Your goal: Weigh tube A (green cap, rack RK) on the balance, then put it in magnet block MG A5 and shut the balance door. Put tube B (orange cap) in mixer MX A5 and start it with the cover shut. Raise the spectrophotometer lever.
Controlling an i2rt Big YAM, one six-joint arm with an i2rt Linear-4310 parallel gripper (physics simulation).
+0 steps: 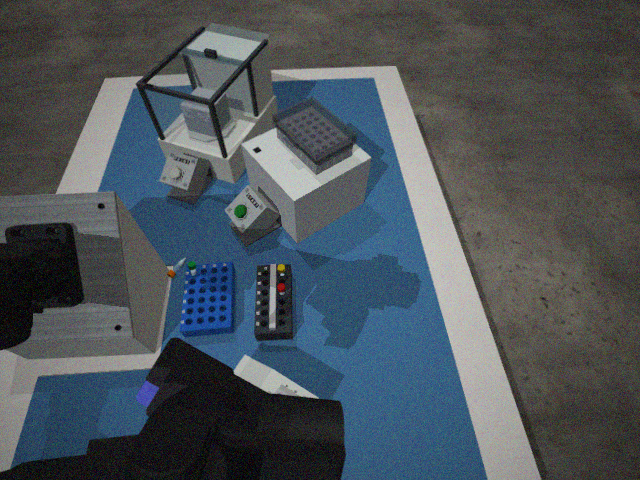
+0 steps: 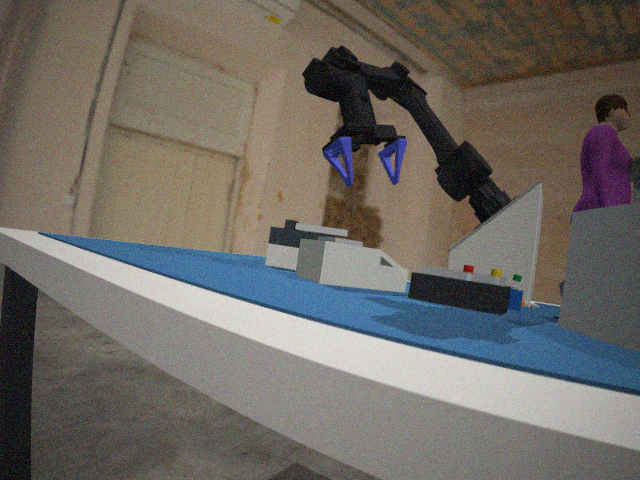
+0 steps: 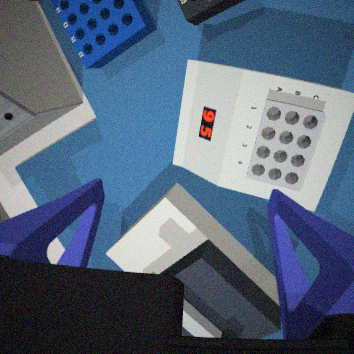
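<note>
My gripper (image 2: 373, 184) (image 3: 185, 192) is open and empty, high above the white-and-dark device (image 3: 225, 285) (image 2: 282, 255), which looks like the spectrophotometer; its lever position is unclear. Tube A, green cap (image 1: 192, 265) (image 2: 516, 277), stands in a corner hole of the blue rack (image 1: 208, 328) (image 2: 515, 299) (image 3: 92, 61). Tube B, orange cap (image 1: 171, 273), lies tilted beside that corner. The dark magnet block (image 1: 273, 334) (image 2: 454, 294) (image 3: 210, 11) holds yellow-capped and red-capped tubes. The glass-walled balance (image 1: 222, 162) stands at the back; its door state is unclear. The mixer (image 1: 330, 201) has its grey see-through cover (image 1: 314, 131) down over its block.
A white block heater (image 3: 207, 75) (image 2: 356, 266) reads 95, near the spectrophotometer. A green-button box (image 1: 253, 209) stands by the mixer and a knob box (image 1: 186, 173) by the balance. The grey wedge-shaped arm base (image 1: 142, 289) (image 2: 509, 242) stands close beside the blue rack.
</note>
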